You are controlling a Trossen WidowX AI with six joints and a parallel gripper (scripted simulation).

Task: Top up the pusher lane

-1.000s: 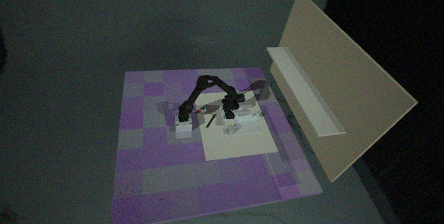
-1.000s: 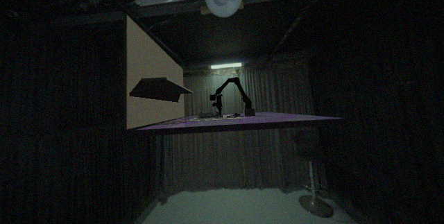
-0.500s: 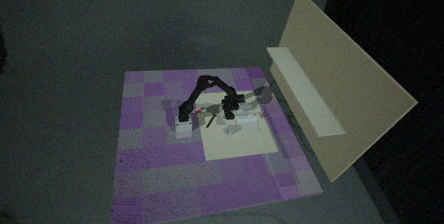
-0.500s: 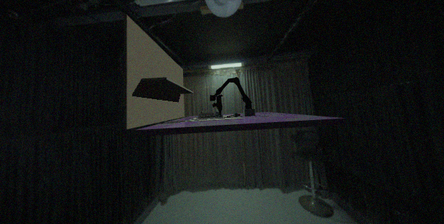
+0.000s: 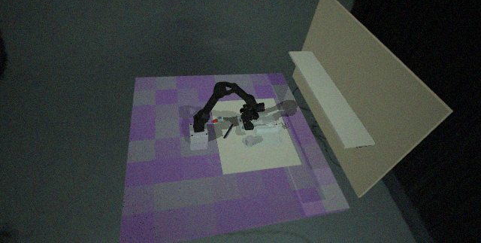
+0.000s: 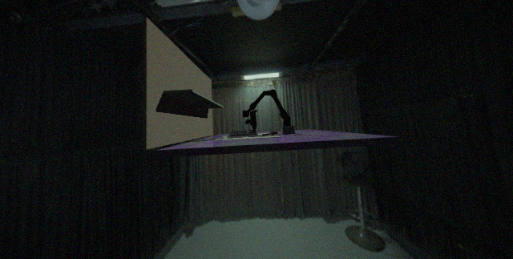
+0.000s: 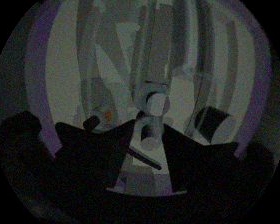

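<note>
Now: gripper tip 6 cm short of the cream mat, 3 cm above it and 2 cm to the left of it. Round my gripper tip: shelf: 50 cm ahead, 33 cm above, 5 cm to the right; pale pusher-lane fixture: 14 cm ahead, 3 cm to the right, 1 cm below; black stick: 12 cm behind, 3 cm below.
</note>
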